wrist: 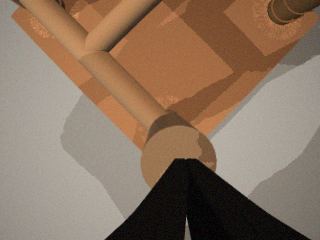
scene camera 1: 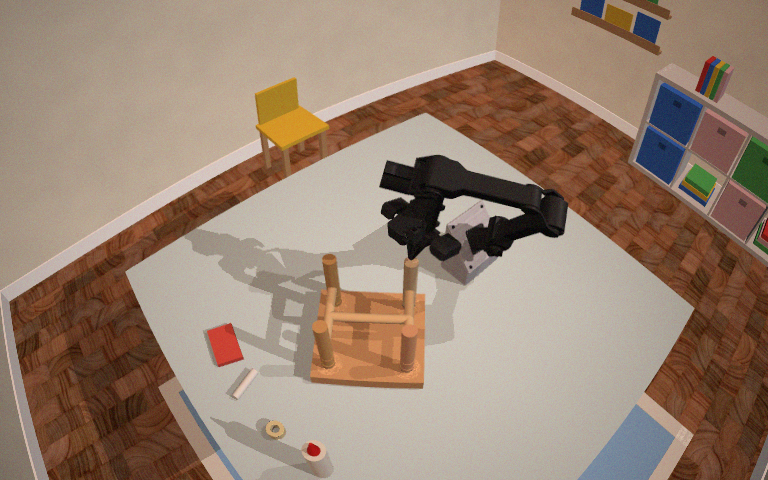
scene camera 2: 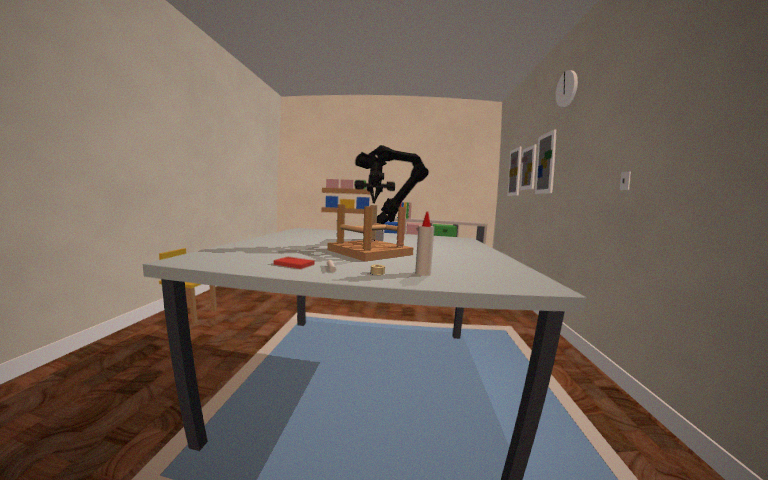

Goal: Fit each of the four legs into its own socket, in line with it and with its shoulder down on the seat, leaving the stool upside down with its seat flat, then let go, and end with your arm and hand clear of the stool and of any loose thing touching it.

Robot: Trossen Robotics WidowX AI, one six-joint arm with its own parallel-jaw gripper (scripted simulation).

Labels:
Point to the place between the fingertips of the gripper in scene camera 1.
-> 410, 259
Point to a red block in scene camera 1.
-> At 223, 340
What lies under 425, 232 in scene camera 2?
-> A glue bottle.

